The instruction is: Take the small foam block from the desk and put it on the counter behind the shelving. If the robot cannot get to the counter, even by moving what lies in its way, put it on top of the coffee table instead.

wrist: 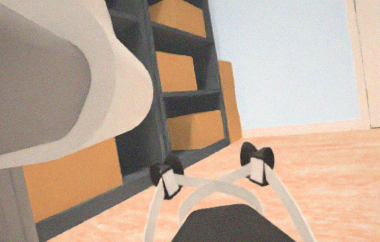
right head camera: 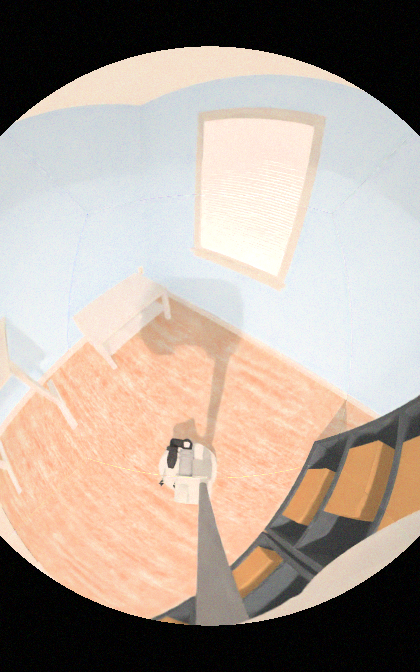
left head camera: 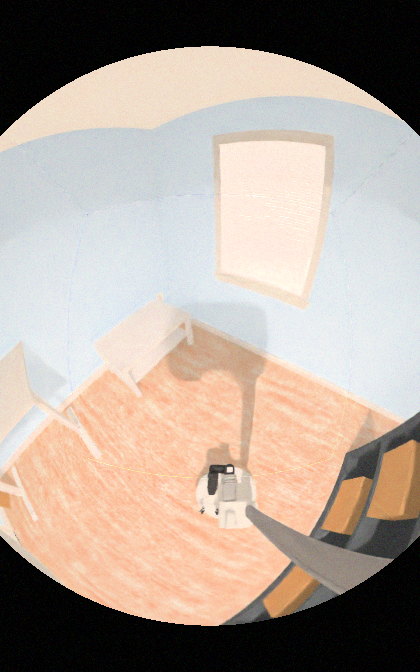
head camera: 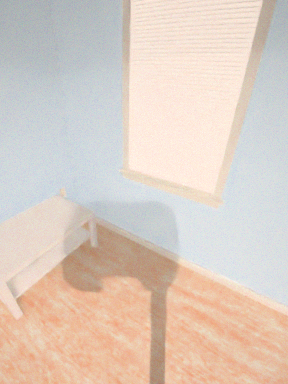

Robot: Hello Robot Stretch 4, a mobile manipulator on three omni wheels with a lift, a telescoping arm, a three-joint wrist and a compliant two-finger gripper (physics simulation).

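Places are measured from the robot's base along level axes (x back, y right, z up), in centimetres.
Pixels of known places: gripper, between the fingertips: (wrist: 210,161).
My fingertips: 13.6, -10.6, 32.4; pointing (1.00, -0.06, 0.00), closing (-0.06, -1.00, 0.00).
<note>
Behind a point stands the place of what it marks, as x, y, z.
My gripper (left head camera: 209,511) (right head camera: 168,484) (wrist: 210,161) {13.6, -10.6, 32.4} is open, its two dark fingertips wide apart with no object between them. The coffee table (head camera: 40,225) {-136.1, -77.8, 42.2} (left head camera: 145,332) (right head camera: 117,310), low and whitish with a lower shelf, stands by the wall corner, away from the gripper. Part of a taller pale table, which looks like the desk (left head camera: 10,390) (right head camera: 3,360), shows at the left edge of both side head views. The dark grey shelving (left head camera: 362,456) (right head camera: 332,447) (wrist: 149,55) {137.5, 8.2, 73.4} stands at the right in those views and at the left in the wrist view. The foam block and the counter do not show.
Orange-brown boxes (left head camera: 345,505) (right head camera: 310,495) (wrist: 177,72) {163.4, -6.7, 64.4} sit in the shelving. A tall brown panel (wrist: 230,100) {231.0, -53.8, 38.6} stands at its far end. A door (wrist: 371,60) {176.2, -162.7, 52.8} is at the wrist view's right edge. A window (head camera: 180,100) {-145.0, 30.6, 142.6} is in the blue wall. My mast's shadow falls on floor and wall.
</note>
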